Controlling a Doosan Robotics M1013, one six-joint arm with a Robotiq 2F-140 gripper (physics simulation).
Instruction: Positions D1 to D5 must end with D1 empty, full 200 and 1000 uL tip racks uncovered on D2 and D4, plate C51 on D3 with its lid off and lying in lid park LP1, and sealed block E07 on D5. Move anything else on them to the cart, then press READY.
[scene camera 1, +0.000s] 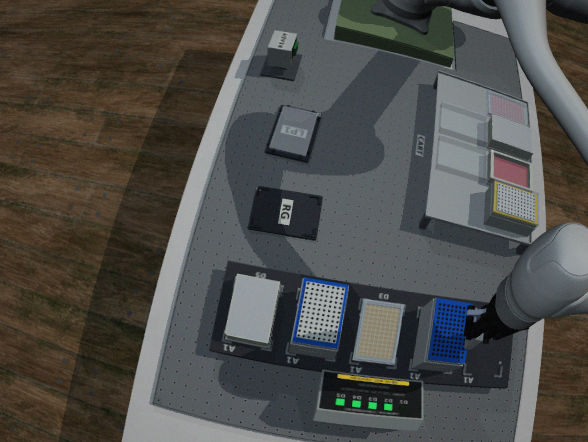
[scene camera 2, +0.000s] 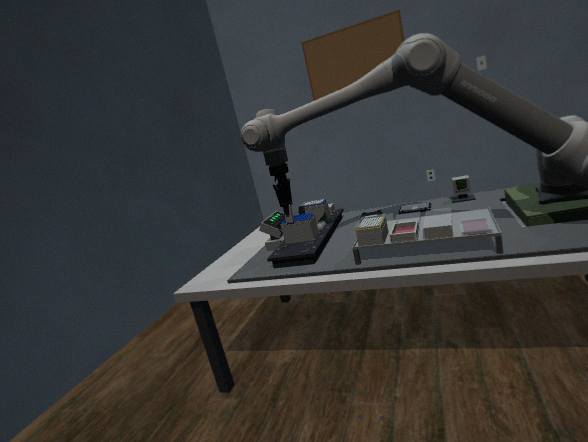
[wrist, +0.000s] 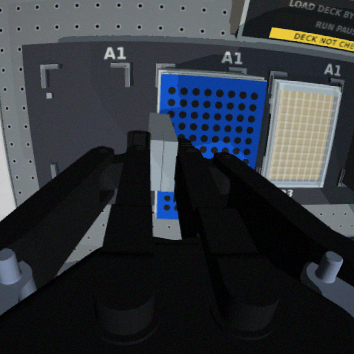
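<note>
My gripper is shut and empty, its fingertips at the D1-side edge of the blue rack on D2. That rack shows dark holes and no white tips; the fingers hide part of it. D1 is bare. An uncovered tan-welled plate is on D3. A blue-rimmed rack with white tips is on D4. A pale-topped block is on D5. A clear lid lies in LP1. The small box device stands far back.
The cart bears a yellow-rimmed tip rack, a red-filled tray, a grey box and a pink plate. The status panel shows lights for D2 to D5. The RG pad is bare.
</note>
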